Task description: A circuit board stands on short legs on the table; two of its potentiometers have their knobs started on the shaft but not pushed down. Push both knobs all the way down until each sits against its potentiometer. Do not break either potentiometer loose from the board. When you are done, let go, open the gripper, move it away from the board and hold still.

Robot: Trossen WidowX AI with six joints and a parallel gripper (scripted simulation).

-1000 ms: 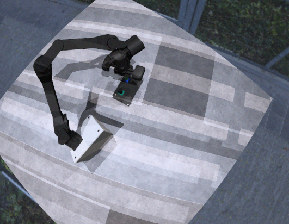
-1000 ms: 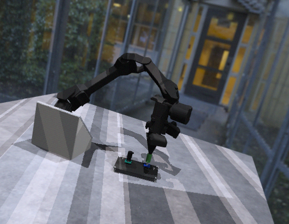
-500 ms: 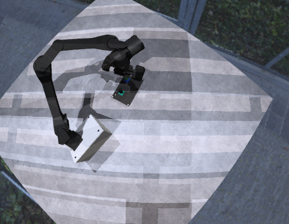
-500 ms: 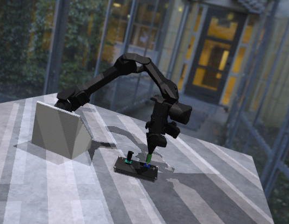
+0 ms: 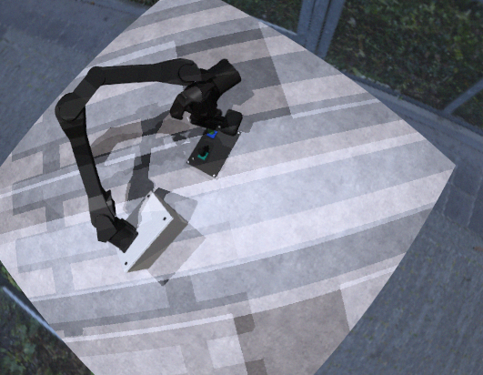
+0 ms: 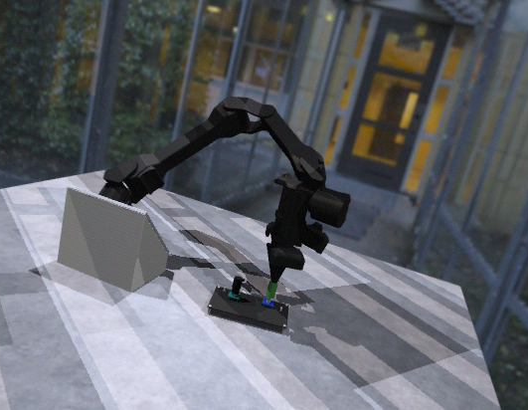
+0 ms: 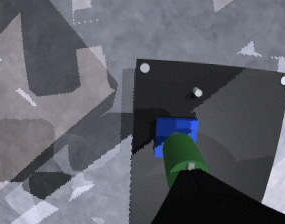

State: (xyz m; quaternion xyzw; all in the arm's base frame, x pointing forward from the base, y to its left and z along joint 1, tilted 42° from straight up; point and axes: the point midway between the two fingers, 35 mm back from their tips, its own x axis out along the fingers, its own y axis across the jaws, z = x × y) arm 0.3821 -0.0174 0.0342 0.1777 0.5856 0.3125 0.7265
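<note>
My gripper tip is now 1 cm above the green knob.
</note>
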